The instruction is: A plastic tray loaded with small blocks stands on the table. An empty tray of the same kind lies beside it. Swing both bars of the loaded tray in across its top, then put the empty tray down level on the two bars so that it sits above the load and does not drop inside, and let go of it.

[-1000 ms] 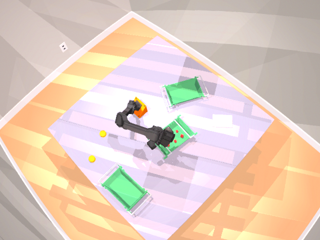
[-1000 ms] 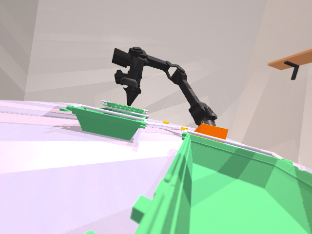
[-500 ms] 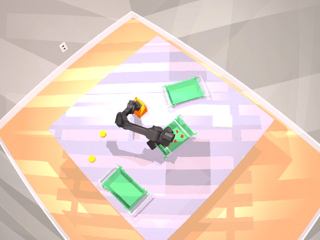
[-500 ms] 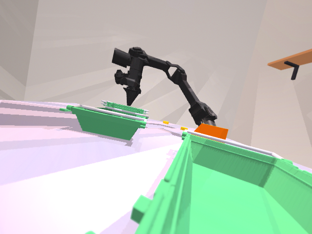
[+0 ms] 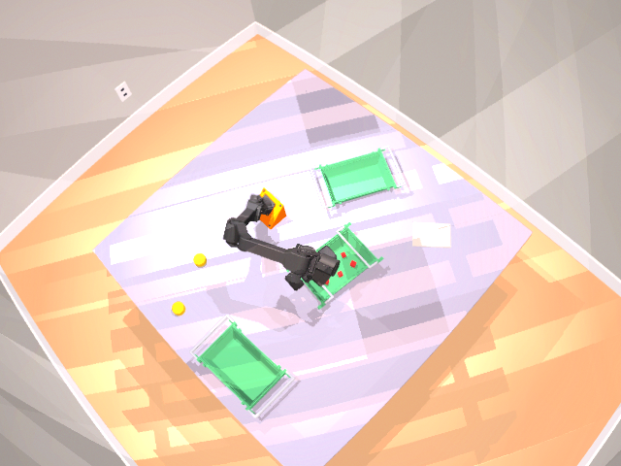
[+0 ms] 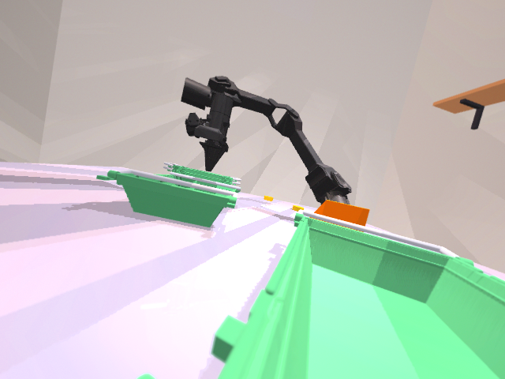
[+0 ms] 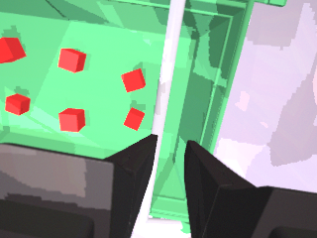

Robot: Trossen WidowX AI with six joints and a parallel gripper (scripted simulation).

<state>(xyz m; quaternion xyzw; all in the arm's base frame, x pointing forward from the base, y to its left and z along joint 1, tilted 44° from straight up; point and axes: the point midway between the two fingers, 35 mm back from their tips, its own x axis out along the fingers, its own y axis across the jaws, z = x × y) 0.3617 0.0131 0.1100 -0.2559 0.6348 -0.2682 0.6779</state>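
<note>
My gripper tip is 22 cm past the tray, 41 cm to the right of it and 4 cm above it. From my gripper tip the other things lie so: pale patch (15 cm ahead, 47 cm to the left, 9 cm below).
</note>
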